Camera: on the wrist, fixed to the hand. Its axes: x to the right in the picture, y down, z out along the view.
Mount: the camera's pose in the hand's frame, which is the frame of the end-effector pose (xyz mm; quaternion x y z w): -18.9 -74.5 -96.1 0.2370 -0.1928 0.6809 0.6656
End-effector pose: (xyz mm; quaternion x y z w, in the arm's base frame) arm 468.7 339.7 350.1 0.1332 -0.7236 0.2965 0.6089
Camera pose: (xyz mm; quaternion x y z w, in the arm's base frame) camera 591.3 334.6 359.8 -0.2026 -0.6194 0.7578 0.0323
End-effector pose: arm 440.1 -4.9 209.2 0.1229 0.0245 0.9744 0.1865
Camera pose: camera 459.8 57.2 104.8 -0.3306 -0.1276 -0.7461 0.5638
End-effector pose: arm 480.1 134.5 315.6 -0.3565 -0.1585 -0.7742 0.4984
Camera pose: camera 381.0 123.0 243.5 -0.3764 -0.1423 -0.0696 0.9128
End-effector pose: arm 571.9 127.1 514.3 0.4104 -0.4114 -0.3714 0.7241
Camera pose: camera 636.3 142.6 410.6 0.0930 -0.7809 0.2642 0.5583
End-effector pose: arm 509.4 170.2 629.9 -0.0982 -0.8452 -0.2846 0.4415
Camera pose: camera 555.8 56.2 628.4 -0.5911 -0.6483 0.3304 0.3480
